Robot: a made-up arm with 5 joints.
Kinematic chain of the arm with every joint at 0, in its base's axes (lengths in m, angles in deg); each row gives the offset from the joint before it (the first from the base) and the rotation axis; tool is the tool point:
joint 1: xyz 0 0 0.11 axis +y
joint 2: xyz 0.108 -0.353 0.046 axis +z
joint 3: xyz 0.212 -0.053 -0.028 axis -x
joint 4: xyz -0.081 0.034 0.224 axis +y
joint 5: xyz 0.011 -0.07 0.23 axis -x
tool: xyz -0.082 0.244 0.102
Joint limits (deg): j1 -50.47..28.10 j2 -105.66..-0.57 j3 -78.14..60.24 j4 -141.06..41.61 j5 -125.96..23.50
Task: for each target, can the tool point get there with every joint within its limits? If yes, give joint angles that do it. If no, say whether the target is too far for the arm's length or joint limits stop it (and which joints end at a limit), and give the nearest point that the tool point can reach.
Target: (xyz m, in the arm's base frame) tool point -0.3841 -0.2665 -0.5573
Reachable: no: joint limits stop it (at a limit: joint 1, joint 2, joint 3) | nearest point -0.3639 -0.2954 -0.4219 | short by 0.140 m
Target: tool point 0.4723 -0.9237 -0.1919
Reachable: no: joint limits stop it (at a limit: joint 2, joint 3, joint 4) | nearest point 0.3761 -1.0036 -0.1304 | short by 0.139 m
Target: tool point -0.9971 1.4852 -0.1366
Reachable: no: too far | nearest point -0.3894 0.0528 0.0137 | short by 1.563 m
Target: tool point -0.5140 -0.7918 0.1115
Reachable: yes | joints -37.37 -45.83 -55.25 -12.70 -84.10
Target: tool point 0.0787 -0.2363 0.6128
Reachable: yes | joints -6.55 -86.53 -16.11 -37.28 4.48
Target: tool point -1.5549 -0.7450 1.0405
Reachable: no: too far | nearest point -0.6139 -0.5521 0.5063 | short by 1.099 m
